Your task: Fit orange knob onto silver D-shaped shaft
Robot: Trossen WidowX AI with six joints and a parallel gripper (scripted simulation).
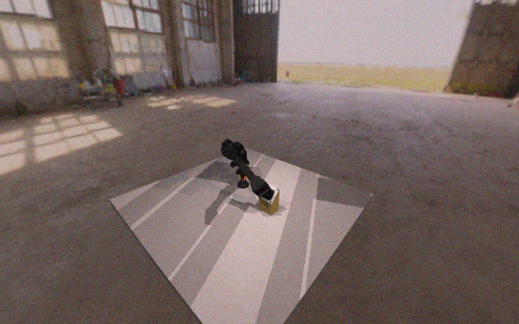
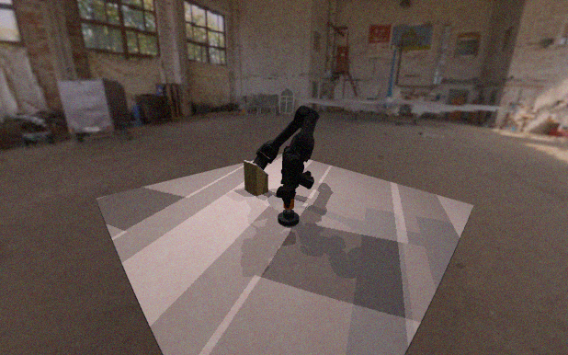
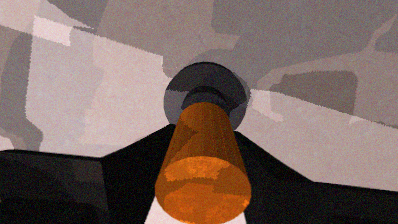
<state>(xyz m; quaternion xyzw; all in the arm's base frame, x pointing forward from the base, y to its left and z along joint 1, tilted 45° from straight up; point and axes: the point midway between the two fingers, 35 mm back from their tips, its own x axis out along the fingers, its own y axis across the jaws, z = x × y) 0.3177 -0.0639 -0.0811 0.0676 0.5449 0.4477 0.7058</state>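
The orange knob lies 40 mm above my gripper tip. Also, from my gripper tip: dark round pedestal: 40 mm below.
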